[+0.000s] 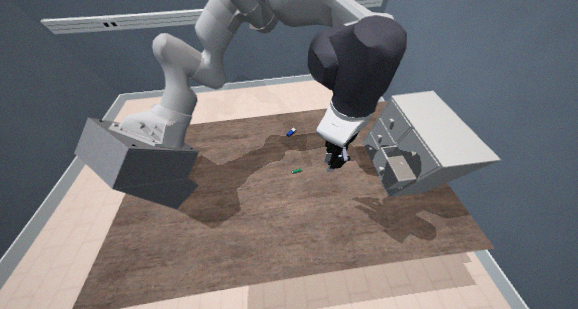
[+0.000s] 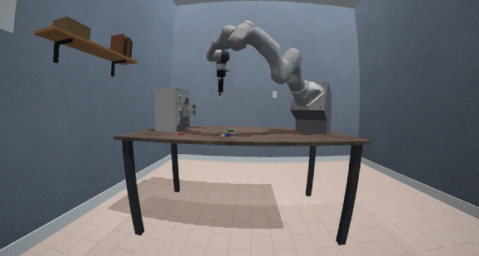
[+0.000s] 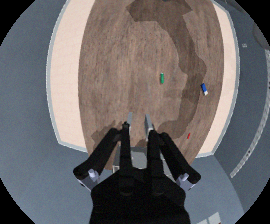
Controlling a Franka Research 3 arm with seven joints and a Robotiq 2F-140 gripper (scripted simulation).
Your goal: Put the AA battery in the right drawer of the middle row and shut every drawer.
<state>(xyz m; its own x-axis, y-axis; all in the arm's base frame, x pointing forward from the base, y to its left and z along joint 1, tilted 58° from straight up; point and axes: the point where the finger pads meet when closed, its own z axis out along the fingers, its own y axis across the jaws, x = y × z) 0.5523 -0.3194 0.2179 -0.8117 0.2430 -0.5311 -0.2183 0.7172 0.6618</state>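
The green AA battery is 280 mm below my hand, 120 mm behind it and 70 mm to the left of it. Round my hand: small blue object 330 mm to the left, 280 mm below, 180 mm behind; small red object 400 mm to the left, 280 mm below, 110 mm ahead.
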